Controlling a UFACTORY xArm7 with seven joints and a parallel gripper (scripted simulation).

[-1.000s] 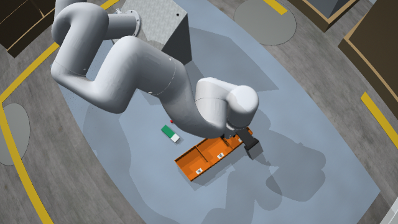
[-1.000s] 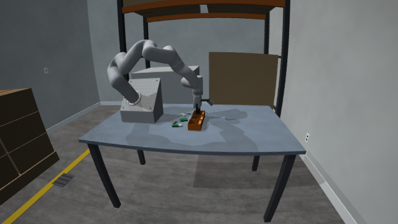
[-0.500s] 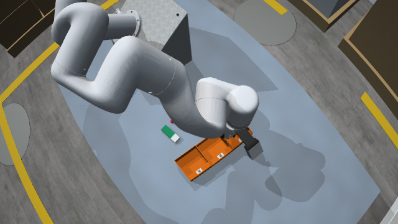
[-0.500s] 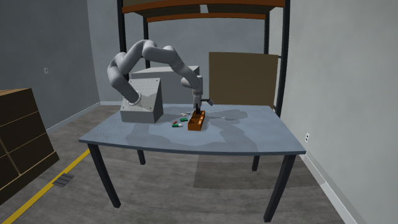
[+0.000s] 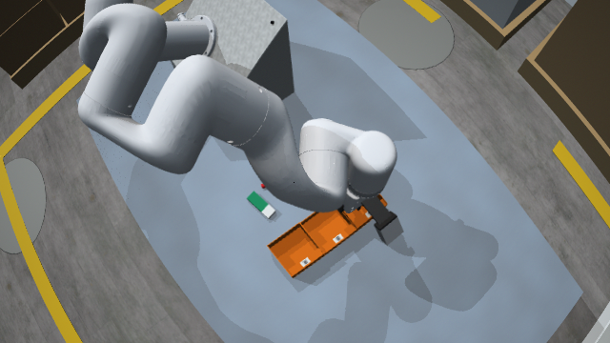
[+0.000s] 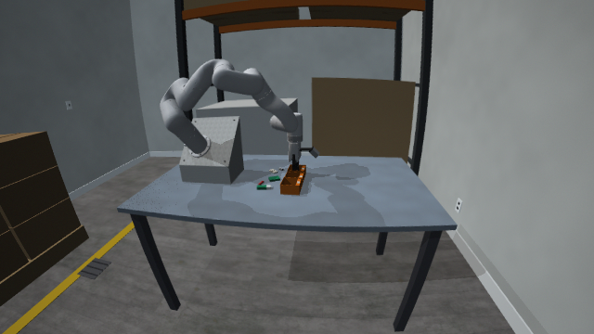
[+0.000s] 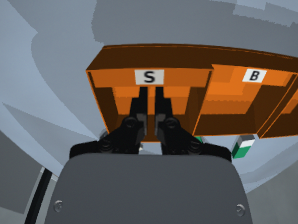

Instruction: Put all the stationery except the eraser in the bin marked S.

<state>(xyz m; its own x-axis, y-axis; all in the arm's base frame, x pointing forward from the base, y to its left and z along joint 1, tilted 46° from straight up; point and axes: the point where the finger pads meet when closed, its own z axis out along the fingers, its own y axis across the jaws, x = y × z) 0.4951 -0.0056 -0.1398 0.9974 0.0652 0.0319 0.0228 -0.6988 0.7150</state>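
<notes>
Right now the grey sharpener is 9 cm behind my hand, 7 cm to the left of it and 3 cm below it. From my hand the other things lie so: dotted domino (13 cm behind, 4 cm to the left, 3 cm below); orange bin (1 cm ahead, 8 cm to the right, 1 cm below); green block (10 cm behind, 6 cm to the right, 3 cm below).
</notes>
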